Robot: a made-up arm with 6 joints.
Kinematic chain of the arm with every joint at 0, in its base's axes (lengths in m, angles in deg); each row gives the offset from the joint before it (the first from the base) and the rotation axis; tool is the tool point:
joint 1: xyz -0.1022 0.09 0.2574 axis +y
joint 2: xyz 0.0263 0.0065 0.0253 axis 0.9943 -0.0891 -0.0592
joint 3: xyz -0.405 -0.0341 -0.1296 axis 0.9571 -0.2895 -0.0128
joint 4: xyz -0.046 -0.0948 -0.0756 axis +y
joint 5: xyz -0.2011 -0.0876 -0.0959 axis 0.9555 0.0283 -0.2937
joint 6: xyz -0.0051 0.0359 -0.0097 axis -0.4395 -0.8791 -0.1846
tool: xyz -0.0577 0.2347 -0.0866
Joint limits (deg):
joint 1: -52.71..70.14
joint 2: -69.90..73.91
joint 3: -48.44..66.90
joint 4: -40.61..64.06
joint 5: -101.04..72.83
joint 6: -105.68..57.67
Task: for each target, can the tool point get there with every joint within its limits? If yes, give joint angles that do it. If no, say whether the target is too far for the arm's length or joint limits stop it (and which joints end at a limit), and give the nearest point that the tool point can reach.
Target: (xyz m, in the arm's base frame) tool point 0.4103 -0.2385 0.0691
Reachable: no: joint limits stop it (at a limit: joint 1, joint 3, joint 4, joint 6) | nearest point 0.1524 -0.1784 -0.1534 | short by 0.346 m
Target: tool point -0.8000 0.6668 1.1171
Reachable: no: too far | nearest point -0.6741 0.5604 0.9253 | short by 0.253 m
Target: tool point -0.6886 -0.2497 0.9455
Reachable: yes | joints 41.28 -52.54 7.49 48.69 -71.80 -2.34
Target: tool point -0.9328 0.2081 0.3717
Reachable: yes | joints 24.10 27.20 -19.59 15.31 -53.05 -77.53
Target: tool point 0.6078 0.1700 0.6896
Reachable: no: joint limits stop it (at a limit: joint 1, joint 2, joint 4, joint 5, joint 6) | nearest point 0.1556 0.0616 0.6983 | short by 0.465 m
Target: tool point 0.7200 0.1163 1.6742
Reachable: no: too far | nearest point 0.1610 -0.0406 1.1531 | short by 0.780 m
